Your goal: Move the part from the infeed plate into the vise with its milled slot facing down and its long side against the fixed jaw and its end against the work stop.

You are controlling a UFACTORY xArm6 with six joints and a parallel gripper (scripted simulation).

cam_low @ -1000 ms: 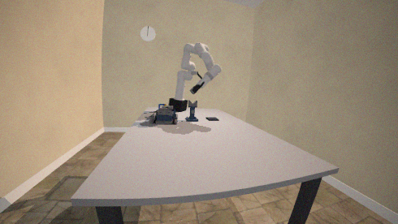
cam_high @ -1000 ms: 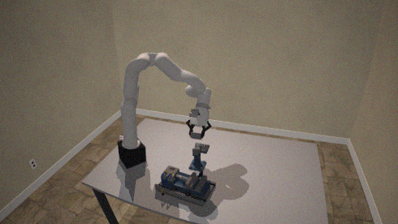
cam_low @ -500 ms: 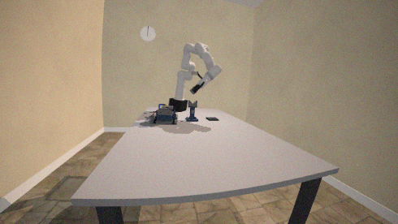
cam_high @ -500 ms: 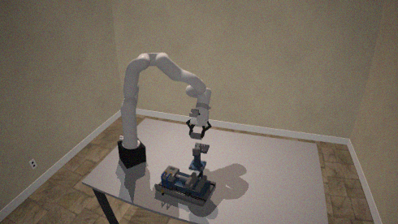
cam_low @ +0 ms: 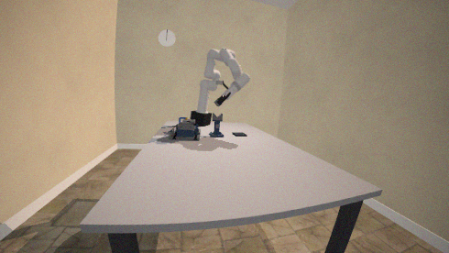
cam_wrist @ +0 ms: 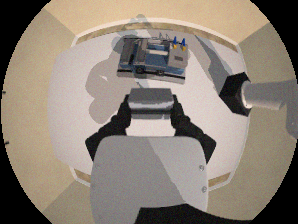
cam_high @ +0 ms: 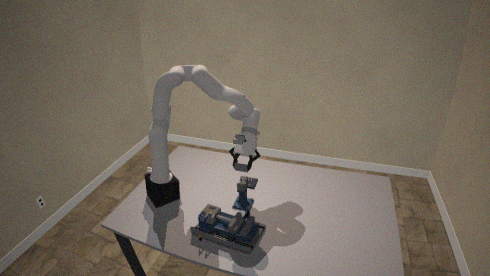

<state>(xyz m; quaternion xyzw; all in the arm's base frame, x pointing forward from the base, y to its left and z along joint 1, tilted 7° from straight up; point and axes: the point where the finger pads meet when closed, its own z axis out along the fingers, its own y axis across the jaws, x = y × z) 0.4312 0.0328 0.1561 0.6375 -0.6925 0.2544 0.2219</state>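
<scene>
Now: the part right at my hand. The rest, counted from my hand: vise: 210 mm to the right, 200 mm below, 20 mm behind; then dark infeed plate: 240 mm below, 180 mm to the left, 20 mm behind.
</scene>
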